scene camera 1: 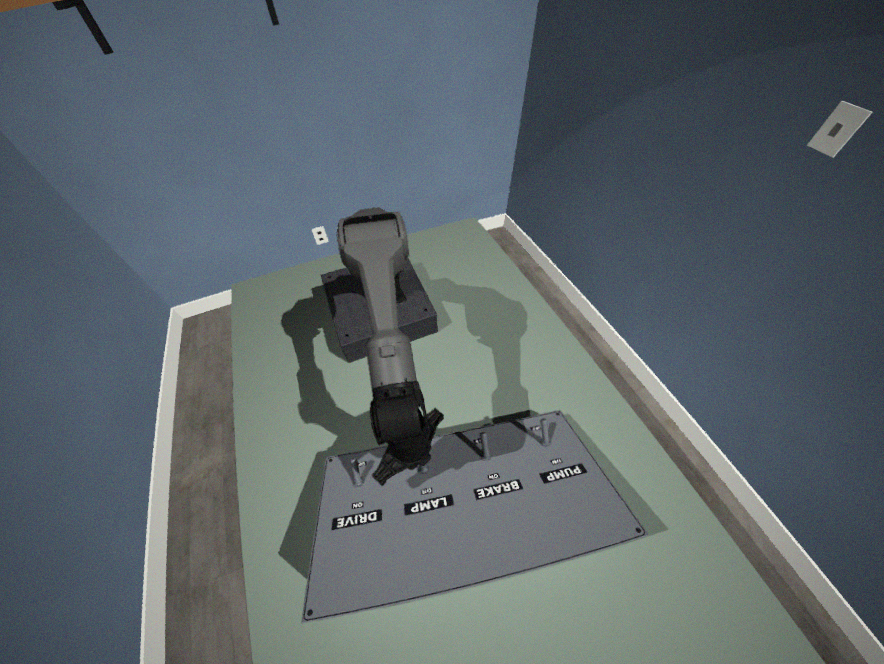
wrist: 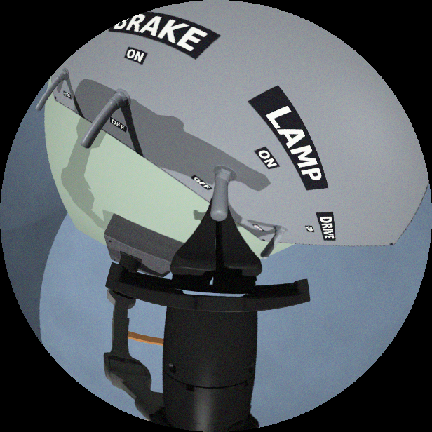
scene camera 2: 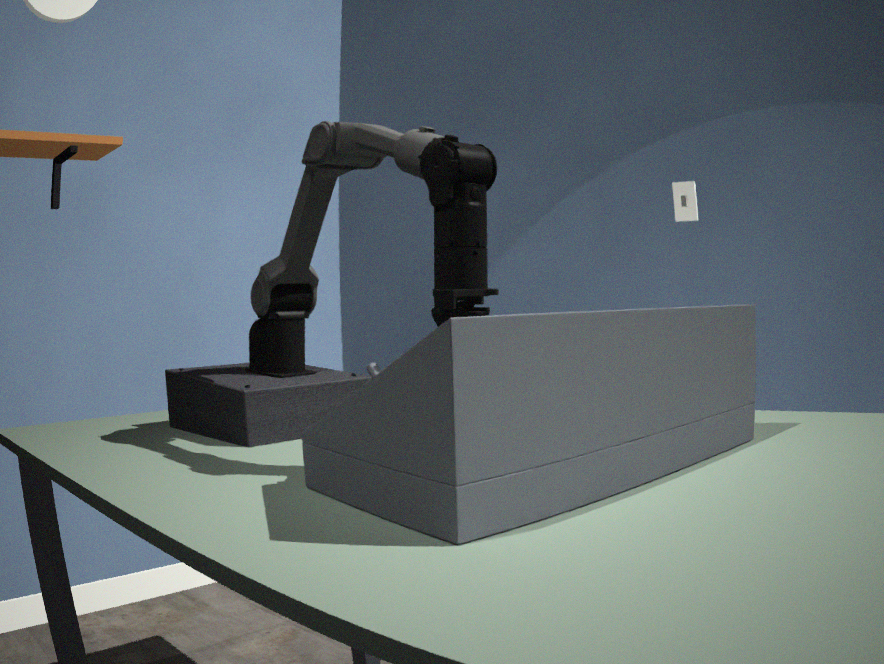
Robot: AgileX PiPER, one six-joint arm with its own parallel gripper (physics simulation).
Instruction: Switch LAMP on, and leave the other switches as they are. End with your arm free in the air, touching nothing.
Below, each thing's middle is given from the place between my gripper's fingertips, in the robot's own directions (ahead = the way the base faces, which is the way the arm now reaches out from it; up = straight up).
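From my hand, the sloped grey switch panel (scene camera 2: 489, 423) is 50 mm to the left, 30 mm below and 110 mm ahead.
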